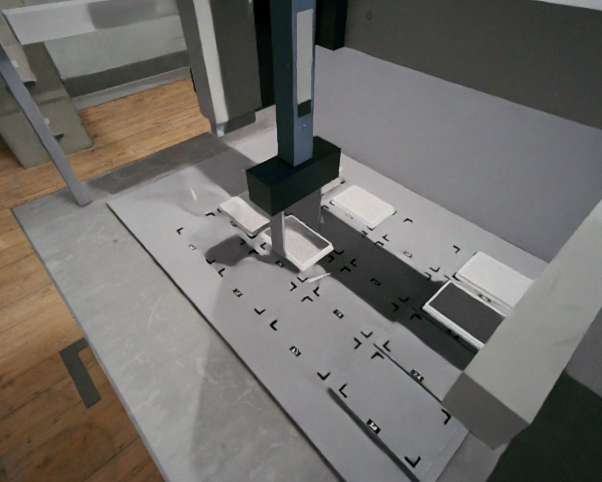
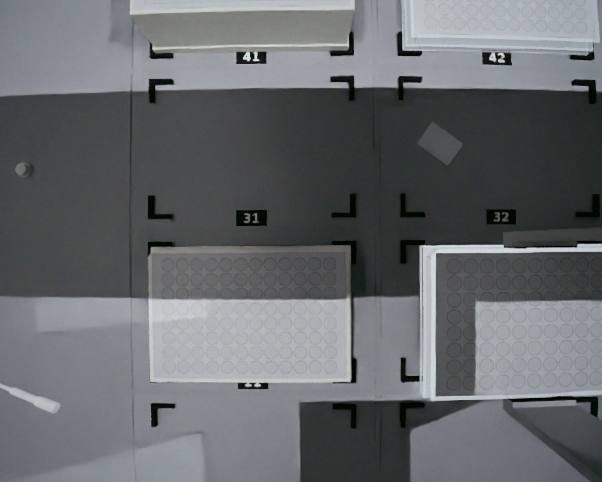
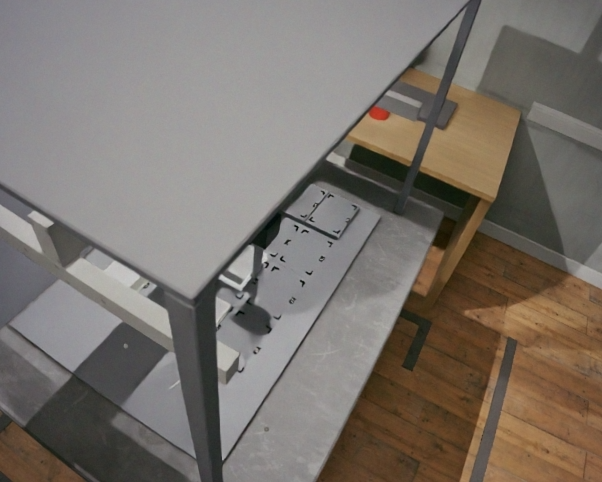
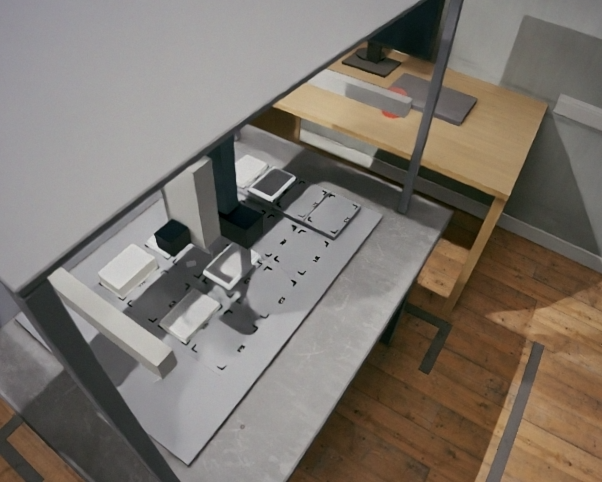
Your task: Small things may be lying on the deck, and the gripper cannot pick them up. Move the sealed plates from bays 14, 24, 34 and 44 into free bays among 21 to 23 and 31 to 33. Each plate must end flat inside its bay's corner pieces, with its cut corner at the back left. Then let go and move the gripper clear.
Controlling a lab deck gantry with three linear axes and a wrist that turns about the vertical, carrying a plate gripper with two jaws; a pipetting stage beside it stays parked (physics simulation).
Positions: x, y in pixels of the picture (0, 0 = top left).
Labels:
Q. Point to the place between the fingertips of the gripper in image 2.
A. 534, 320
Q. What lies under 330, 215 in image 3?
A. A bay 14.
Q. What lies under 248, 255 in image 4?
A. The gripper.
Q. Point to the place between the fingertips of the gripper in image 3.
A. At 240, 264

